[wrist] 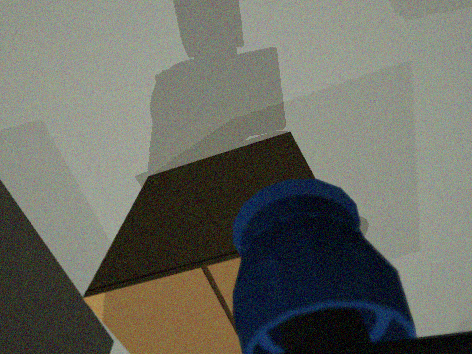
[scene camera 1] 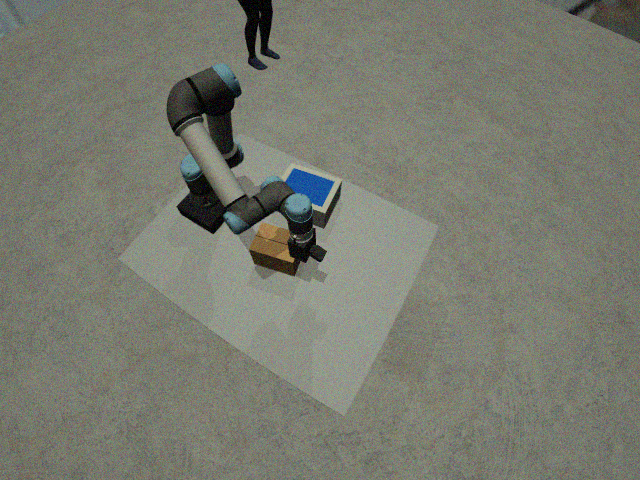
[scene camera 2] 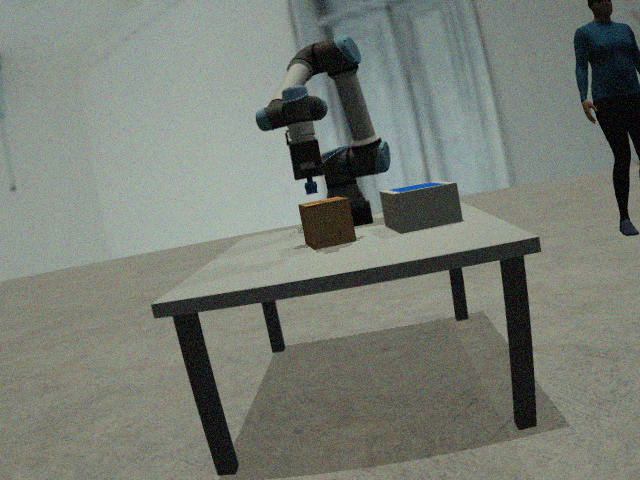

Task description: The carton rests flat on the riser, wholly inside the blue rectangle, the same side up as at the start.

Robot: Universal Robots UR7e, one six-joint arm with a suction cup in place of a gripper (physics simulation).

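Frame: origin at the arm's base, x ahead, y left, z up, level; centimetres.
Seen in the pictures: end effector, tool point: (wrist: 295, 233) (scene camera 2: 312, 193); arm's base, origin of the base link: (scene camera 1: 206, 195).
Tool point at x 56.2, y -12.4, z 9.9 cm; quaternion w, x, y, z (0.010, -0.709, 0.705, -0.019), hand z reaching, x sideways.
Observation:
Pixels of each thing's top centre, then the offset from my tool point to it. "pt": a spot on its surface instead.
- orange-brown carton, middle of its top: (scene camera 2: 322, 201) (scene camera 1: 276, 241) dy +2.7, dx -13.0, dz -3.5 cm
- grey riser, middle of its top: (scene camera 2: 416, 187) (scene camera 1: 307, 186) dy +32.9, dx -14.9, dz -4.5 cm
- pale top with the blue rectangle, surface spot: (scene camera 2: 418, 187) (scene camera 1: 316, 190) pt dy +32.9, dx -10.6, dz -4.5 cm
The orange-brown carton (scene camera 1: 271, 248) (scene camera 2: 328, 223) (wrist: 200, 210) stands flat on the table, apart from the riser, with a dark seam line across its top. The grey riser (scene camera 1: 332, 206) (scene camera 2: 423, 209) has a pale top with the blue rectangle (scene camera 1: 311, 186) (scene camera 2: 418, 187) on it. No object stands on the blue rectangle. My gripper, a blue suction cup (scene camera 2: 310, 187) (wrist: 297, 202), is open, holds nothing and hangs a little above the carton's height. In scene camera 1, the wrist covers one end of the carton and the cup's tip is hidden.
The table (scene camera 1: 361, 310) (scene camera 2: 351, 276) carries the arm's black base (scene camera 1: 201, 211) (scene camera 2: 361, 211), behind the carton in scene camera 2. A person (scene camera 1: 258, 31) (scene camera 2: 607, 67) stands on the floor beyond the table. A dark grey shape at the wrist view's left edge is unclear.

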